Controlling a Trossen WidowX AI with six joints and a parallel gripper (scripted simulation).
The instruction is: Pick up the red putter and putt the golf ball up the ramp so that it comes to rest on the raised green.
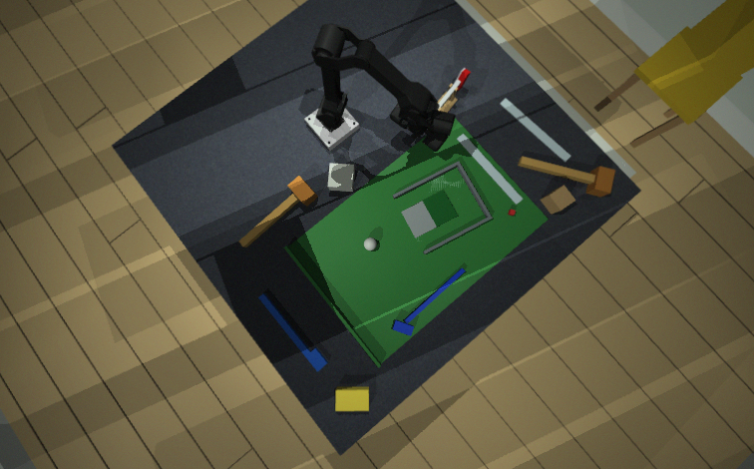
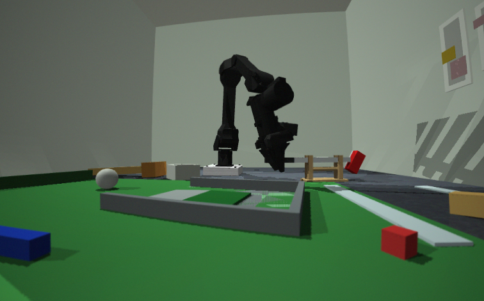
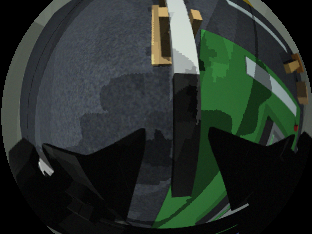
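The white block is 30 cm to the right of my gripper tip, 6 cm behind it and 1 cm below it. From my gripper tip the other things lie so: red putter 11 cm to the left, 3 cm above, 2 cm behind; then green mat 25 cm ahead, 24 cm to the right, 3 cm below; then small red cube 40 cm ahead, 4 cm to the left, 2 cm below.
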